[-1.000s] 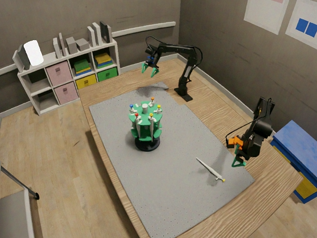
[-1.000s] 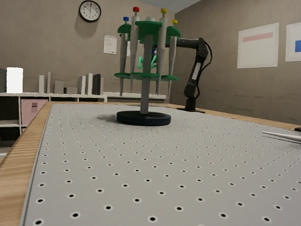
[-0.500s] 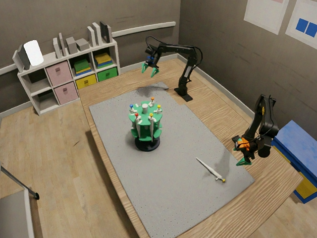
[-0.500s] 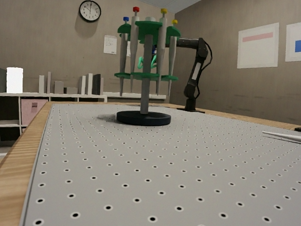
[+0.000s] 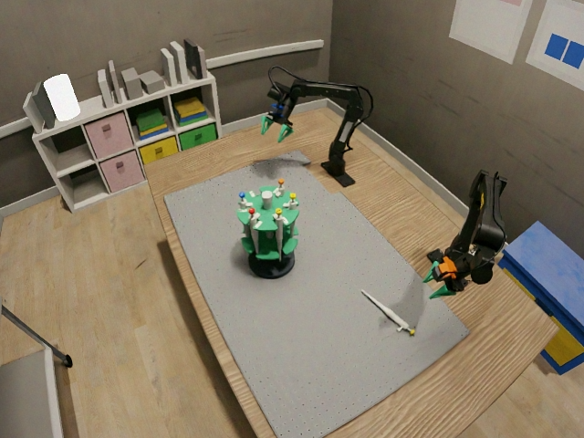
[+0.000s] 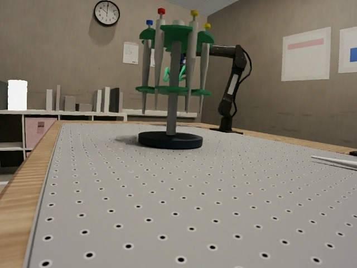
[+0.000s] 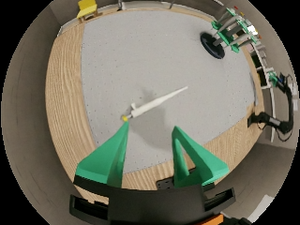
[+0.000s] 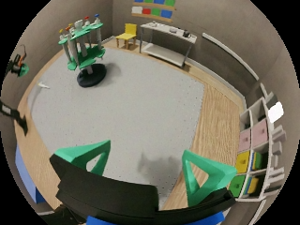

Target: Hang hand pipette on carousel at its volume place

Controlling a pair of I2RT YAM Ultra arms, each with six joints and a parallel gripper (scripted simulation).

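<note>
The hand pipette lies 5 cm ahead of my left hand, 7 cm to the right of it and 20 cm below it.
</note>
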